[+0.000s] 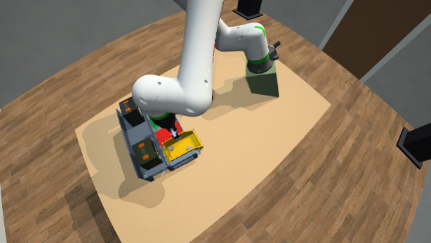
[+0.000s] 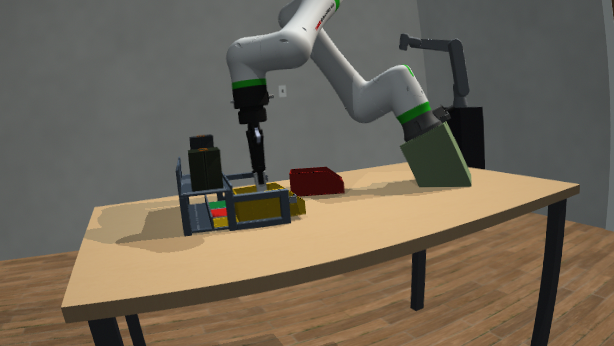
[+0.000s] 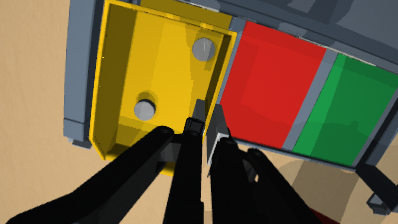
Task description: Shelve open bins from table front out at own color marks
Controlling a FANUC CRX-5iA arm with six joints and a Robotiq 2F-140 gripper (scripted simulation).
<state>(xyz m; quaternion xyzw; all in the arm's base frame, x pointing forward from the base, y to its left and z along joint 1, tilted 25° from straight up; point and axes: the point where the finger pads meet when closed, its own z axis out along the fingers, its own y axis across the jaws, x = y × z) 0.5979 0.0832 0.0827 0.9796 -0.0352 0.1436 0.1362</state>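
My hand is 5 cm to the right of the yellow bin and 4 cm above it. Also, from my hand: red bin (24 cm behind, 19 cm to the right, 5 cm below).
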